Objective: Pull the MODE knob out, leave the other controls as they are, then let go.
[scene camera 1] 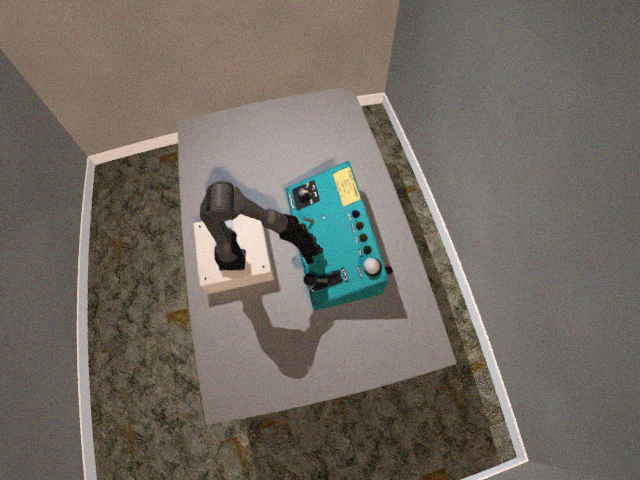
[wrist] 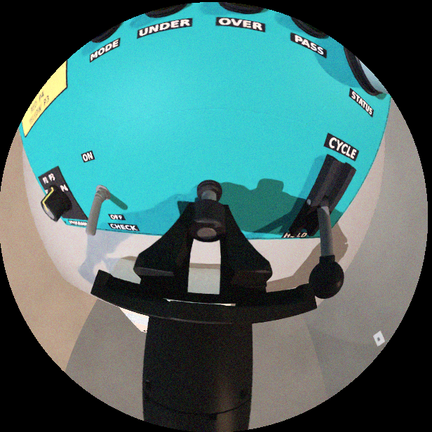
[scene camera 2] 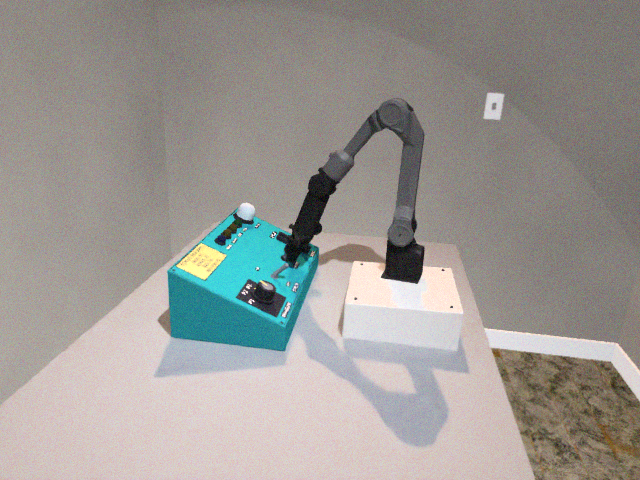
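The MODE knob (wrist: 208, 220), a black round knob on a short stem, stands out from the lower part of the teal panel (scene camera 1: 336, 232) (scene camera 2: 227, 304) (wrist: 175, 125). Its own label is hidden. My gripper (scene camera 1: 316, 258) (scene camera 2: 290, 258) (wrist: 207, 211) is shut on the knob, with one finger at each side of it. In both scene views the gripper hides the knob. The CHECK toggle (scene camera 1: 309, 222) (scene camera 2: 280, 270) (wrist: 95, 212) leans toward OFF. The CYCLE lever's ball (scene camera 1: 309, 279) (wrist: 326, 276) is at the HOLD end. The PROGRAM knob (scene camera 1: 305, 194) (scene camera 2: 265, 290) (wrist: 56, 204) sits on a black plate.
The white STATUS dome (scene camera 1: 372, 266) (scene camera 2: 246, 212) and several dark lamps are along the panel's far side. A yellow card (scene camera 1: 346, 186) (scene camera 2: 201, 261) (wrist: 47, 100) is near them. The CYCLE lever and CHECK toggle stand at either side of the gripper. The arm's base is on a white box (scene camera 2: 403, 328).
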